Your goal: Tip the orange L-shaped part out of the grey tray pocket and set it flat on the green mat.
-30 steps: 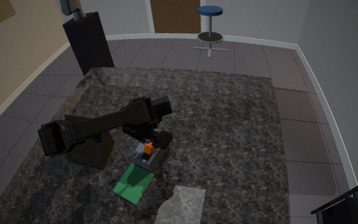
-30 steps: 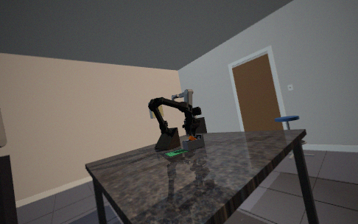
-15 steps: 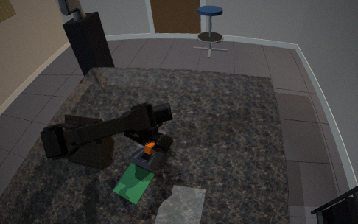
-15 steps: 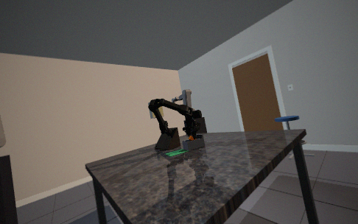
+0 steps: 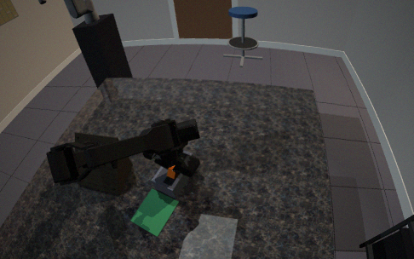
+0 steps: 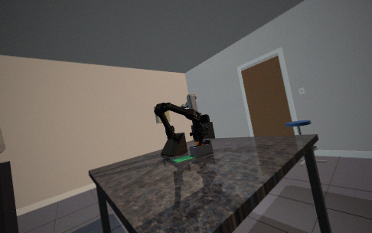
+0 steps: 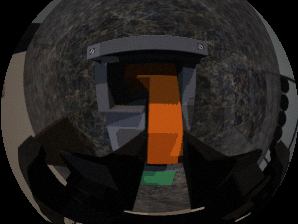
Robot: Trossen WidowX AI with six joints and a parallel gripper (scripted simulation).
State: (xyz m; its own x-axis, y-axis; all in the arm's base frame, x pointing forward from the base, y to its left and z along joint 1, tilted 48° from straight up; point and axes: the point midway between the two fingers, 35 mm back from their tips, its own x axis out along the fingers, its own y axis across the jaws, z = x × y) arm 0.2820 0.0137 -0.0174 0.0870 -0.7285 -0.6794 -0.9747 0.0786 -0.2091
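Right now the green mat is 5 cm behind my gripper tip, 14 cm to the right of it and 8 cm below it. Round my gripper tip: orange L-shaped part: 1 cm behind, 3 cm to the left, 3 cm below.
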